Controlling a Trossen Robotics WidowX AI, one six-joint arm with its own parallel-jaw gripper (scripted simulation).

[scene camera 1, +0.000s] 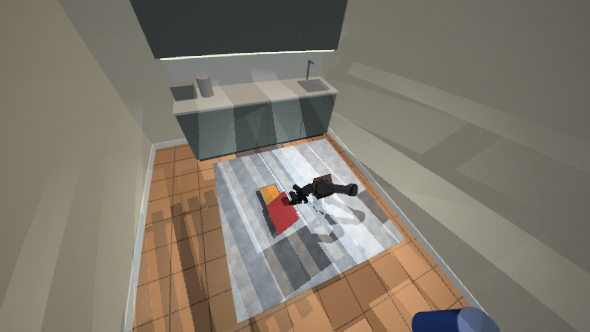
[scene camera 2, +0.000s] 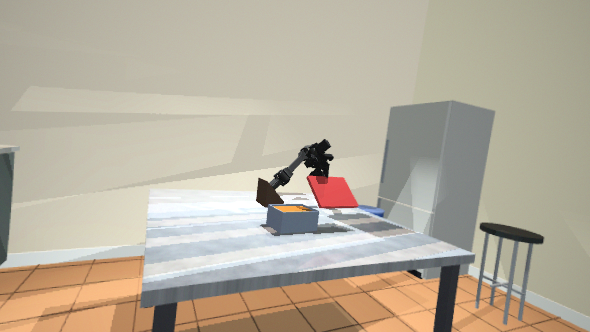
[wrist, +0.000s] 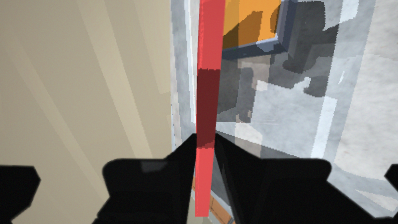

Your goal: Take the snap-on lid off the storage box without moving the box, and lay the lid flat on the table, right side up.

A red lid (scene camera 1: 283, 215): 1.27 m from the lens.
